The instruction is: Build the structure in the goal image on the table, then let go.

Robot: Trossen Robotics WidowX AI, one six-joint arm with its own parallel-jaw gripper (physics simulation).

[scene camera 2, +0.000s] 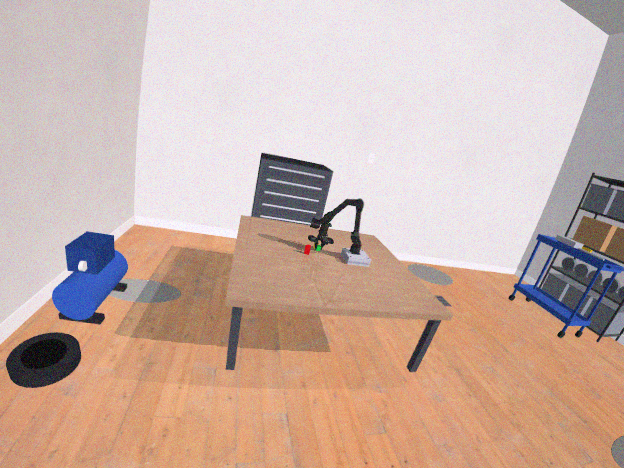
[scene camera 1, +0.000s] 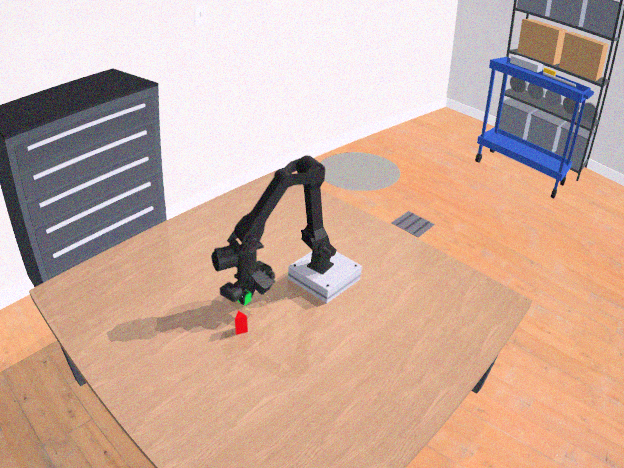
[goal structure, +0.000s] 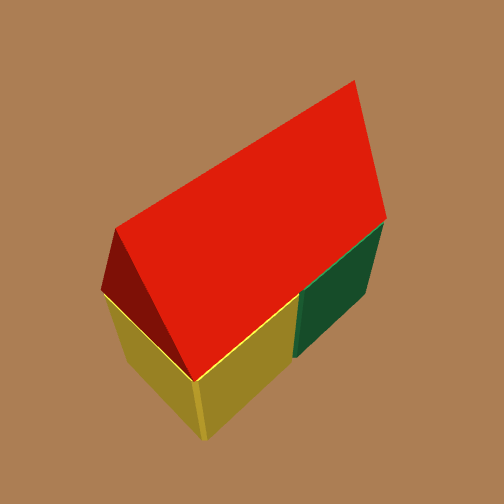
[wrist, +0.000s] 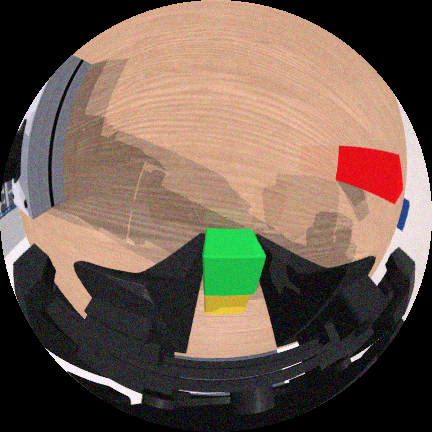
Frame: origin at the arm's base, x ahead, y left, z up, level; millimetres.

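Seen in the pictures: gripper, fingertip midpoint: (scene camera 2: 317, 249) (scene camera 1: 246, 301) (wrist: 228, 239); arm's base, link origin: (scene camera 2: 354, 252) (scene camera 1: 320, 265).
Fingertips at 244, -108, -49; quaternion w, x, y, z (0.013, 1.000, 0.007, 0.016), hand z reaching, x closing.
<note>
Offsets run from my fingertips to a thing's top centre, as dx, dy, dz. Level surfaces: height alone.
My gripper (scene camera 1: 241, 295) (scene camera 2: 318, 246) (wrist: 232, 246) is shut on a green cube @(+0, -9, +31) (scene camera 1: 247, 298) (scene camera 2: 318, 248) (wrist: 231, 261) low over the wooden table @(dz -6) (scene camera 1: 357, 371) (scene camera 2: 287, 288). In the wrist view a yellow block @(+0, -43, +27) (wrist: 224, 304) shows directly under the green cube; I cannot tell whether they touch. The yellow block is hidden behind the gripper in the scene views. A red block with a pointed top @(+112, +69, +60) (scene camera 1: 240, 323) (scene camera 2: 307, 250) (wrist: 370, 171) stands on the table a short way in front of the gripper.
The arm's grey base plate (scene camera 1: 338, 279) (scene camera 2: 356, 257) (wrist: 44, 160) sits to the right of the gripper. A dark drawer cabinet (scene camera 1: 115, 153) (scene camera 2: 292, 190) stands behind the table. A blue cart (scene camera 1: 512, 144) is at the far right, on the floor.
</note>
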